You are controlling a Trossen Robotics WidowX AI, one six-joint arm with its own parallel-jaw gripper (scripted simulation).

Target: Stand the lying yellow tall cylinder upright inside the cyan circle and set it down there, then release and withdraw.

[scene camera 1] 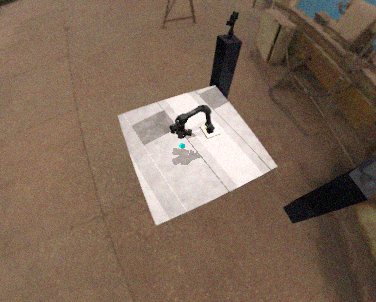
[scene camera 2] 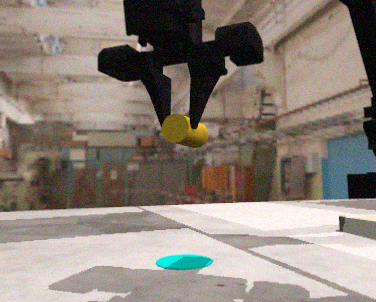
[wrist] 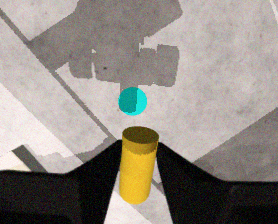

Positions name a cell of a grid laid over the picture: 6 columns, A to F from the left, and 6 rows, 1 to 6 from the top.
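Here is my gripper (scene camera 2: C3), which I also see in the wrist view (wrist: D4). It carries a yellow tall cylinder (scene camera 2: C3), and the wrist view shows the cylinder too (wrist: D4), while scene camera 1 does not show the cylinder, hidden by my gripper. There is a cyan circle (scene camera 2: C6) as well.
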